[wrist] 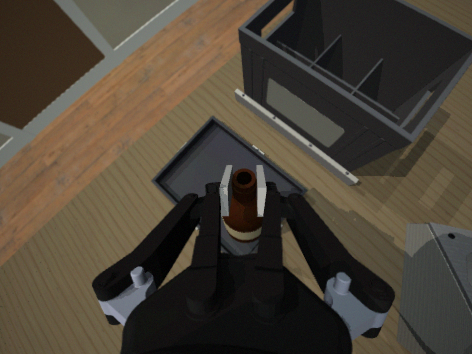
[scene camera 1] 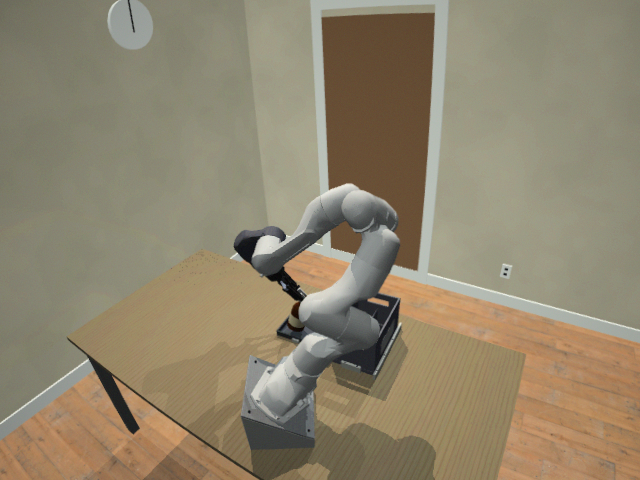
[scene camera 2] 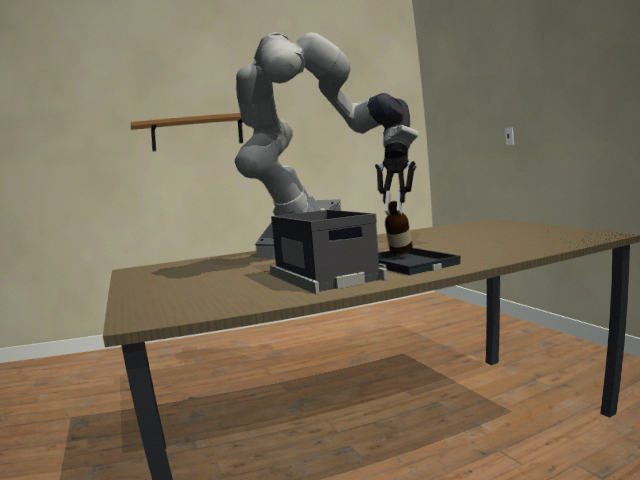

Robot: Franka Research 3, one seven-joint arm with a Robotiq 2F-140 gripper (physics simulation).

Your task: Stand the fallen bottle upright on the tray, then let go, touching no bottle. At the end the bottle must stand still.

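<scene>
The brown bottle (scene camera 1: 296, 321) (scene camera 2: 398, 227) (wrist: 244, 215) with a cream label is nearly upright, neck up. In the second scene view it leans a little, its neck to the left of its base. My gripper (scene camera 2: 393, 205) (wrist: 244, 176) is shut on the bottle's neck, with one light fingertip pad on each side. The bottle's base is at the dark tray (scene camera 1: 285, 335) (scene camera 2: 421, 266) (wrist: 210, 155), within its rim in the second scene view. I cannot tell whether the base rests flat on the tray floor. In the first scene view the arm hides the neck and fingertips.
A dark crate (scene camera 1: 388, 338) (scene camera 2: 343, 263) (wrist: 367, 142) with inner dividers stands close beside the tray, with pale strips (scene camera 2: 350, 280) (wrist: 310, 145) along its foot. The arm's grey base block (scene camera 1: 279, 436) (wrist: 435, 280) is on the same table (scene camera 1: 444, 382) (scene camera 2: 206, 304).
</scene>
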